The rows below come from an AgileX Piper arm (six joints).
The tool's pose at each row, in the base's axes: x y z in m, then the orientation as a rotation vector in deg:
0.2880 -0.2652 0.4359 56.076 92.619 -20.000
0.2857 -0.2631 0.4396 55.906 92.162 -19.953
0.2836 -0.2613 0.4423 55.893 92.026 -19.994
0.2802 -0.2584 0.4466 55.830 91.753 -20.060
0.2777 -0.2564 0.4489 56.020 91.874 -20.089
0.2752 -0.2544 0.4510 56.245 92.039 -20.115
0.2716 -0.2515 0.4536 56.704 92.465 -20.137
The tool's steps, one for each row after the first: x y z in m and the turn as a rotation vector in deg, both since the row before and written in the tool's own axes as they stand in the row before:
-0.0025 0.0006 -0.0041 -0.177 -0.434 0.130
-0.0018 0.0003 -0.0034 0.006 -0.132 0.031
-0.0028 0.0004 -0.0055 -0.022 -0.272 0.051
-0.0014 0.0000 -0.0037 0.148 0.160 0.035
-0.0012 -0.0001 -0.0036 0.172 0.211 0.036
-0.0013 -0.0002 -0.0051 0.339 0.515 0.050

